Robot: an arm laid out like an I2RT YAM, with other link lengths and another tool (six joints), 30 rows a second.
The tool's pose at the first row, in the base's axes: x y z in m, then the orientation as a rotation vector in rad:
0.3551 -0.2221 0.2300 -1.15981 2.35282 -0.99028
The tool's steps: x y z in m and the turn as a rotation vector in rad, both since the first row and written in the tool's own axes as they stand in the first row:
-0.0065 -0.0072 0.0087 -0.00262 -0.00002 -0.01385
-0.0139 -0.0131 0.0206 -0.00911 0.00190 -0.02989
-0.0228 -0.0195 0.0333 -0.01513 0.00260 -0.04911
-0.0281 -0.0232 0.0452 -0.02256 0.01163 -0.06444
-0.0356 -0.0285 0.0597 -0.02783 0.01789 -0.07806
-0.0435 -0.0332 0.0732 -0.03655 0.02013 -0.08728
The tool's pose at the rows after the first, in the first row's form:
0.3680 -0.2238 0.2290 -1.17862 2.34983 -0.99208
0.3825 -0.2257 0.2248 -1.20127 2.35035 -0.99199
0.3986 -0.2270 0.2204 -1.22817 2.34821 -0.99239
0.4106 -0.2296 0.2147 -1.24883 2.35494 -0.99670
0.4263 -0.2322 0.2083 -1.26713 2.35843 -1.00050
0.4413 -0.2339 0.2021 -1.28194 2.36307 -0.99581

